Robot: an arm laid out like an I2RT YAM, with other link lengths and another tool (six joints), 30 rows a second.
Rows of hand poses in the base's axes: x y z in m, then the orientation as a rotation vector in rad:
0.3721 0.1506 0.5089 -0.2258 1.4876 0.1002
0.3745 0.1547 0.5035 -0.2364 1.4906 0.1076
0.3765 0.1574 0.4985 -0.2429 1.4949 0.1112
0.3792 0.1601 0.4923 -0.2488 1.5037 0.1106
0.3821 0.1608 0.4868 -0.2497 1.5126 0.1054
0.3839 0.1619 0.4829 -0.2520 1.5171 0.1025
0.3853 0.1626 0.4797 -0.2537 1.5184 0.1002
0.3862 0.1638 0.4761 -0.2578 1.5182 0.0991
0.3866 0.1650 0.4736 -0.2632 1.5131 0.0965
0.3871 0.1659 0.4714 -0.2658 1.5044 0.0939
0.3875 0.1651 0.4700 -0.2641 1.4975 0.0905
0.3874 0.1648 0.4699 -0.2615 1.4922 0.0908
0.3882 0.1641 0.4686 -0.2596 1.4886 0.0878
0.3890 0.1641 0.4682 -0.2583 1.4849 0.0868
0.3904 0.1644 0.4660 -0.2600 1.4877 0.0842
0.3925 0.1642 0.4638 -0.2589 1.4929 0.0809
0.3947 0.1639 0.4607 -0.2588 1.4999 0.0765
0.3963 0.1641 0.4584 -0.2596 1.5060 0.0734
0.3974 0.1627 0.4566 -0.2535 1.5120 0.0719
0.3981 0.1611 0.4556 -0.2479 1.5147 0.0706
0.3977 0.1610 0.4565 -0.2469 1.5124 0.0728
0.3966 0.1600 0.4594 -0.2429 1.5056 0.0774
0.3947 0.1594 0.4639 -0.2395 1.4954 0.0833
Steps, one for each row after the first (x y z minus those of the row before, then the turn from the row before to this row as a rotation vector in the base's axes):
0.0024 0.0041 -0.0054 -0.0029 0.0039 0.0112
0.0020 0.0027 -0.0050 -0.0026 0.0048 0.0061
0.0027 0.0027 -0.0062 -0.0052 0.0087 0.0026
0.0029 0.0007 -0.0055 -0.0047 0.0082 -0.0035
0.0018 0.0011 -0.0039 -0.0037 0.0041 -0.0008
0.0014 0.0007 -0.0032 -0.0027 0.0010 -0.0005
0.0009 0.0012 -0.0036 -0.0034 -0.0003 0.0019
0.0004 0.0012 -0.0025 -0.0047 -0.0053 0.0021
0.0005 0.0009 -0.0022 -0.0025 -0.0089 0.0007
0.0004 -0.0008 -0.0014 -0.0003 -0.0073 -0.0027
-0.0001 -0.0003 -0.0001 0.0024 -0.0053 -0.0009
0.0008 -0.0007 -0.0013 -0.0002 -0.0040 -0.0028
0.0008 0.0000 -0.0004 0.0006 -0.0038 -0.0011
0.0014 0.0003 -0.0022 -0.0030 0.0025 -0.0009
0.0021 -0.0002 -0.0022 -0.0018 0.0047 -0.0033
0.0022 -0.0003 -0.0031 -0.0033 0.0064 -0.0036
0.0016 0.0002 -0.0023 -0.0030 0.0057 -0.0021
0.0011 -0.0014 -0.0018 0.0026 0.0056 -0.0053
0.0007 -0.0016 -0.0010 0.0027 0.0024 -0.0046
-0.0004 -0.0001 0.0009 0.0022 -0.0020 0.0010
-0.0011 -0.0010 0.0029 0.0061 -0.0063 0.0011
-0.0019 -0.0006 0.0045 0.0068 -0.0095 0.0026

